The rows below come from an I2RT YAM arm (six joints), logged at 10 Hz.
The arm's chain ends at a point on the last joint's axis. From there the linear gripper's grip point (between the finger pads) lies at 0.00 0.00 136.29 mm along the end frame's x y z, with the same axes.
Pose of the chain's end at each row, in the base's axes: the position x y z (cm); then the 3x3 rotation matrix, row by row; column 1 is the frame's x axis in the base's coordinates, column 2 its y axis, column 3 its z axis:
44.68 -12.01 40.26; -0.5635 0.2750 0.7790; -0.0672 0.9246 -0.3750; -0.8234 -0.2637 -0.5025
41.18 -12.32 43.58; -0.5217 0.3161 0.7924; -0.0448 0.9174 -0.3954; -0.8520 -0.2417 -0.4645
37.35 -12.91 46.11; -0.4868 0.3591 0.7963; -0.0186 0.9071 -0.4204; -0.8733 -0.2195 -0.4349
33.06 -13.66 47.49; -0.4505 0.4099 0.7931; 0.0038 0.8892 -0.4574; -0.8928 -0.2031 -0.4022
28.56 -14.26 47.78; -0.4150 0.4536 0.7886; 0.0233 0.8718 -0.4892; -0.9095 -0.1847 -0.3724
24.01 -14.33 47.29; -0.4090 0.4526 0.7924; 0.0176 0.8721 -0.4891; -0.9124 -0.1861 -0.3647
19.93 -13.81 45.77; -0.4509 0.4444 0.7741; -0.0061 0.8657 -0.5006; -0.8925 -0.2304 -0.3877
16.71 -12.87 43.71; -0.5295 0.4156 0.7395; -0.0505 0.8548 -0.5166; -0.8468 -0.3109 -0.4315
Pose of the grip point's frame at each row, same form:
55.30 -17.12 33.41; -0.5635 0.2750 0.7790; -0.0672 0.9246 -0.3750; -0.8234 -0.2637 -0.5025
51.98 -17.71 37.25; -0.5217 0.3161 0.7924; -0.0448 0.9174 -0.3954; -0.8520 -0.2417 -0.4645
48.20 -18.64 40.18; -0.4868 0.3591 0.7963; -0.0186 0.9071 -0.4204; -0.8733 -0.2195 -0.4349
43.87 -19.89 42.01; -0.4505 0.4099 0.7931; 0.0038 0.8892 -0.4574; -0.8928 -0.2031 -0.4022
39.31 -20.93 42.70; -0.4150 0.4536 0.7886; 0.0233 0.8718 -0.4892; -0.9095 -0.1847 -0.3724
34.81 -21.00 42.32; -0.4090 0.4526 0.7924; 0.0176 0.8721 -0.4891; -0.9124 -0.1861 -0.3647
30.48 -20.63 40.49; -0.4509 0.4444 0.7741; -0.0061 0.8657 -0.5006; -0.8925 -0.2304 -0.3877
26.79 -19.91 37.83; -0.5295 0.4156 0.7395; -0.0505 0.8548 -0.5166; -0.8468 -0.3109 -0.4315

